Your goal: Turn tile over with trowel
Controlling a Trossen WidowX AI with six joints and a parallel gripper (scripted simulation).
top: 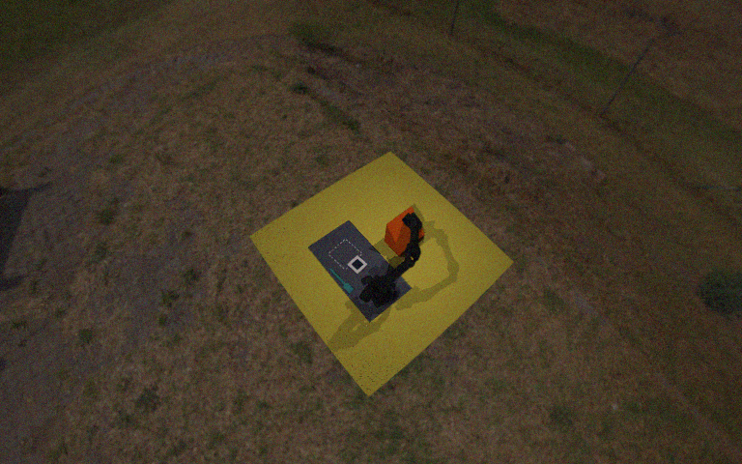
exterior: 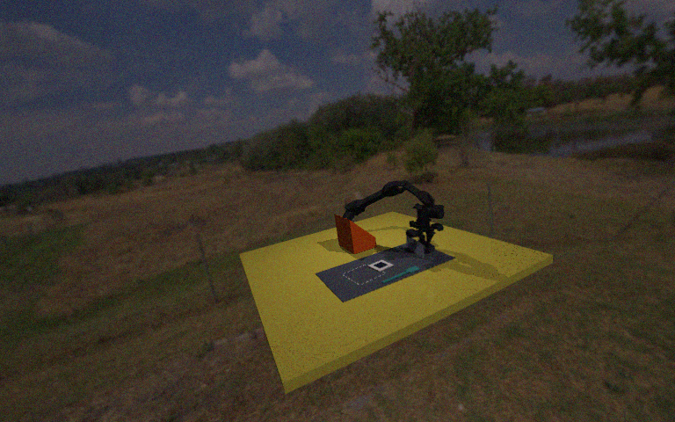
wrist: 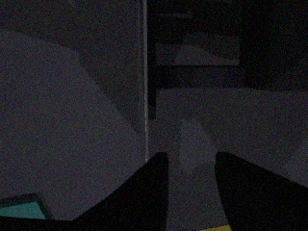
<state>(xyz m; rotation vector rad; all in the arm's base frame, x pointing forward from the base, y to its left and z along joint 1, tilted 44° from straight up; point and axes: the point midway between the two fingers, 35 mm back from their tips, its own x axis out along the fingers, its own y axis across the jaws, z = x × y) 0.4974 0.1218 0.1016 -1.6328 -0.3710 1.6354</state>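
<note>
Now: gripper tip 6 cm past the trowel, 4 cm to the right of it and 3 cm above it. Also, from my gripper tip: dark grey mat (10 cm behind, 21 cm to the right, 8 cm below); teal bar (4 cm ahead, 21 cm to the right, 6 cm below); tile (11 cm behind, 23 cm to the right, 6 cm below).
</note>
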